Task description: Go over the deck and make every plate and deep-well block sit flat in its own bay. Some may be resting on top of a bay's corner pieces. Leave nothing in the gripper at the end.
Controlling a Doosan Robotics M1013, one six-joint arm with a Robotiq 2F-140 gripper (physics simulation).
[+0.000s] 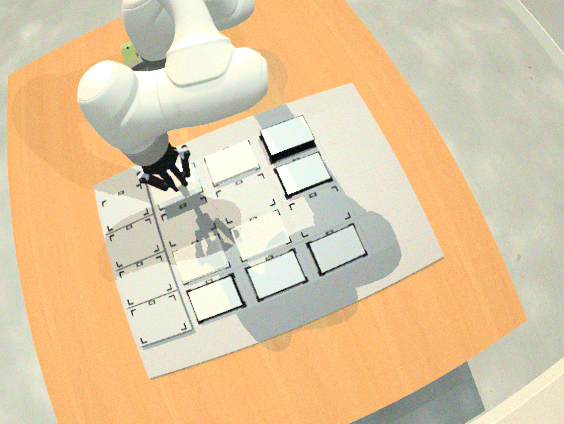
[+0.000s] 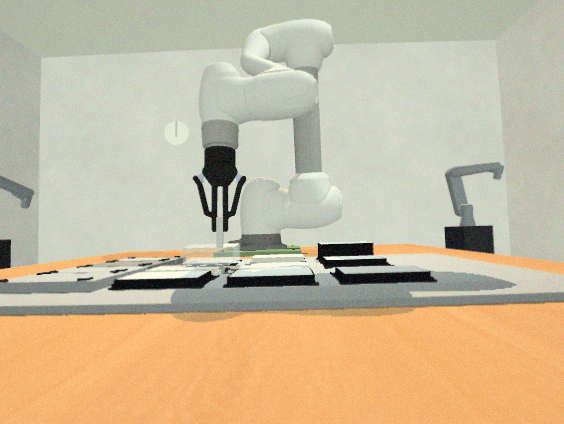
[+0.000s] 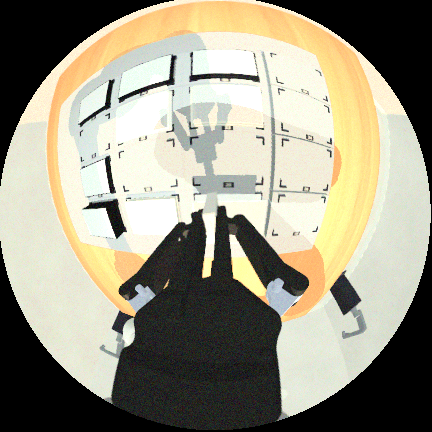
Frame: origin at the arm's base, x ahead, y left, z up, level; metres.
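Where they show: gripper, between the fingertips: (image 1: 185,191) (image 2: 219,246) (image 3: 213,200); arm's base, origin of its link: (image 1: 165,54) (image 2: 261,248).
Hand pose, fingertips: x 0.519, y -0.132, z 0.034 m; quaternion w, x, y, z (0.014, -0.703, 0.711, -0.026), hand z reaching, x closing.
Observation:
Things, the pixels of their top centre, and the offset from my fingertips. "spot": a spot on its surface instead. Level surfaces: height alone.
- pale block, centre of its top: (image 3: 229,224) (image 2: 212,244) (image 1: 171,181) 0.045 m back, 0.021 m right, 0.004 m up
- white plate, centre of its top: (image 3: 150,218) (image 2: 278,255) (image 1: 230,161) 0.023 m back, 0.142 m left, 0.028 m down
- tall black-sided block, centre of its top: (image 2: 344,242) (image 1: 287,134) (image 3: 96,222) 0.002 m ahead, 0.304 m left, 0.000 m up
- black-edged plate, centre of its top: (image 2: 352,257) (image 1: 303,172) (image 3: 92,179) 0.107 m ahead, 0.288 m left, 0.028 m down
- grey deck, height of its surface: 0.043 m down
- orange wooden table, height of its surface: 0.052 m down
- raised strip, a spot on its surface: (image 1: 159,320) spot: 0.251 m ahead, 0.227 m right, 0.028 m down
My gripper (image 1: 181,187) (image 2: 220,229) (image 3: 213,200) is shut on a thin pale bar (image 1: 185,194) (image 2: 220,240) (image 3: 210,202), which points down past the fingertips over the back left. Below is a pale block (image 1: 170,200) (image 3: 245,212); whether the bar touches it is unclear. A white plate (image 1: 231,162) (image 3: 152,215) lies beside it. A tall black-sided block (image 1: 287,135) (image 2: 345,249) stands back right, a black-edged plate (image 1: 303,174) before it. Two clear plates (image 1: 201,260) (image 1: 261,235) and three front plates (image 1: 215,298) (image 1: 276,275) (image 1: 337,248) look level; small tilts cannot be told.
The grey deck (image 1: 390,150) (image 2: 100,305) lies on the orange wooden table (image 1: 440,325). A raised strip (image 1: 159,320) with several empty bays runs along its left side. A green item (image 1: 128,53) is near the arm's base. The arm's shadow falls across the deck.

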